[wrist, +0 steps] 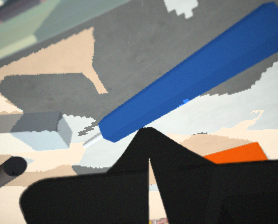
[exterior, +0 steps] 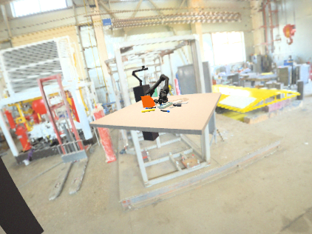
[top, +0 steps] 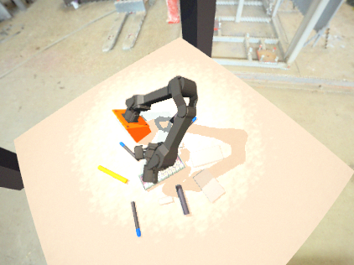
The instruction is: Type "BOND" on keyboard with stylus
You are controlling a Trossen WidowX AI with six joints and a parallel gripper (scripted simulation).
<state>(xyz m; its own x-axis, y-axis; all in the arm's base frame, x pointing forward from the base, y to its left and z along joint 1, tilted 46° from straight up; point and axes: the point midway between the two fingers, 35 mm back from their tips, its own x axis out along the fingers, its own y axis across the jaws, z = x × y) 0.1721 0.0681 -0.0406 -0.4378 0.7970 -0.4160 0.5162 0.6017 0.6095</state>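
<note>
My gripper tip is 2 cm short of the blue stylus. Round my gripper tip: stylus tip (4 cm to the left, 2 cm ahead); then yellow pen (25 cm to the right, 3 cm behind).
</note>
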